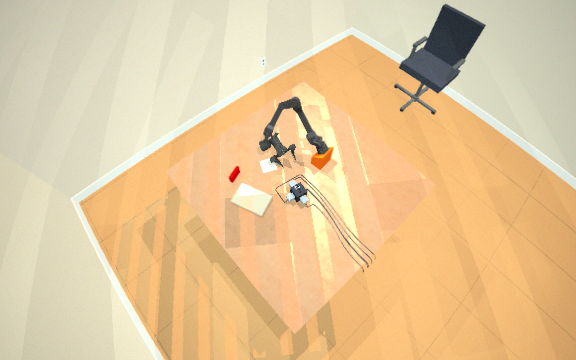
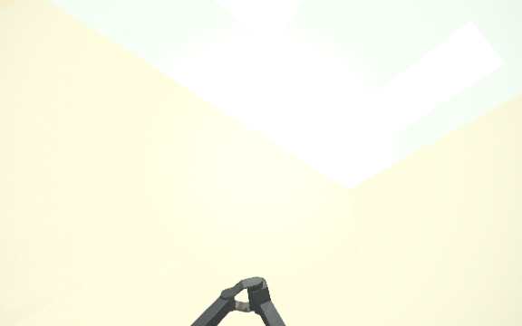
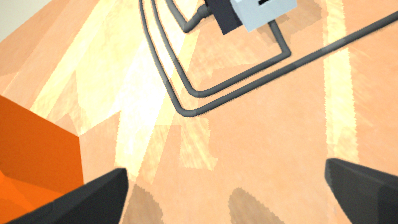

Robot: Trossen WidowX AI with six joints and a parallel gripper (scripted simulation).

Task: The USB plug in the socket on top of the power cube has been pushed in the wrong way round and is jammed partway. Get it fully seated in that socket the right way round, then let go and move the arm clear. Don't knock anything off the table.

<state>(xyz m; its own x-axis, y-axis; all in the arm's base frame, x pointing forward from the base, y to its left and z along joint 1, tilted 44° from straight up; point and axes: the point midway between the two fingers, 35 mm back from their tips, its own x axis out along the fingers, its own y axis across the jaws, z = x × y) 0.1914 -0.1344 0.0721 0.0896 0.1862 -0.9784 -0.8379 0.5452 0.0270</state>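
Now: the USB plug 10 cm ahead of my gripper tip, 16 cm to the left of it and 4 cm above it. Round my gripper tip: red block 29 cm ahead, 21 cm to the right, 2 cm below; then USB socket 10 cm ahead, 16 cm to the left, 2 cm above.
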